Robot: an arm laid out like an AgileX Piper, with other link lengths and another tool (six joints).
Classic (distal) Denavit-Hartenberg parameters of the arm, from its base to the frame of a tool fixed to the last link. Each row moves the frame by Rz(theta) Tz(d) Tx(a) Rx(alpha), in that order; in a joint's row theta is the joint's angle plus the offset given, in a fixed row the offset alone. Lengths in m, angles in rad.
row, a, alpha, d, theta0
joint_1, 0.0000, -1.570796, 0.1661, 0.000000
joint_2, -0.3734, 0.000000, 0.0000, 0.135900
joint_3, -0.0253, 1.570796, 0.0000, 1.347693
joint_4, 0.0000, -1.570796, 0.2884, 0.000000
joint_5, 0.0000, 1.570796, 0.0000, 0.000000
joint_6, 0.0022, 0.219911, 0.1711, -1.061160
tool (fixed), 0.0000, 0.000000, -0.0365, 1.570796
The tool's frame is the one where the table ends.
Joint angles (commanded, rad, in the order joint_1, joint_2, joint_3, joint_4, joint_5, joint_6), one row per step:
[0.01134, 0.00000, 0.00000, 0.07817, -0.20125, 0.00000]
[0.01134, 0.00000, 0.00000, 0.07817, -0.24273, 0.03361]
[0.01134, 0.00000, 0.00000, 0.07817, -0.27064, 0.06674]
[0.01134, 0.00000, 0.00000, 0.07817, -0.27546, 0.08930]
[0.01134, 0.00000, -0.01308, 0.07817, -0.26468, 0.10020]
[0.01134, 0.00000, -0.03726, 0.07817, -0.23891, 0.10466]
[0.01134, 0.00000, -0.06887, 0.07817, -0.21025, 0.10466]
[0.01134, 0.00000, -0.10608, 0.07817, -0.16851, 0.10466]
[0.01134, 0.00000, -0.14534, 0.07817, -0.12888, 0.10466]
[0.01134, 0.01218, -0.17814, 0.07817, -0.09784, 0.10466]
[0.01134, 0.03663, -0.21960, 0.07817, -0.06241, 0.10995]
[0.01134, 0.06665, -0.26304, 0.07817, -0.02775, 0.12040]
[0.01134, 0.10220, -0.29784, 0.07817, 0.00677, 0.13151]
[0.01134, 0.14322, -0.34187, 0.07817, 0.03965, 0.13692]
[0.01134, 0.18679, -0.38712, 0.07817, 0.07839, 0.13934]
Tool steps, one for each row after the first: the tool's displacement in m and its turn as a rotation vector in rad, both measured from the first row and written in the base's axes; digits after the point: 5 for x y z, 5 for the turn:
[-0.00141, -0.00019, 0.00552, 0.03278, -0.04156, 0.00698]
[-0.00251, -0.00023, 0.00924, 0.06457, -0.06964, 0.01575]
[-0.00273, -0.00011, 0.00993, 0.08599, -0.07461, 0.02273]
[-0.00352, 0.00007, 0.01399, 0.09627, -0.07697, 0.02717]
[-0.00485, 0.00036, 0.02067, 0.10035, -0.07539, 0.03053]
[-0.00705, 0.00063, 0.02998, 0.10011, -0.07831, 0.03290]
[-0.00967, 0.00104, 0.03981, 0.09969, -0.07375, 0.03591]
[-0.01303, 0.00142, 0.05064, 0.09915, -0.07334, 0.03894]
[-0.01392, 0.00174, 0.05944, 0.09874, -0.06291, 0.04080]
[-0.01347, 0.00216, 0.07072, 0.10330, -0.04446, 0.04421]
[-0.01203, 0.00262, 0.08262, 0.11282, -0.02318, 0.04881]
[-0.00795, 0.00312, 0.09077, 0.12321, 0.01214, 0.05251]
[-0.00354, 0.00355, 0.10245, 0.12813, 0.04205, 0.05455]
[0.00195, 0.00404, 0.11351, 0.13015, 0.07915, 0.05565]

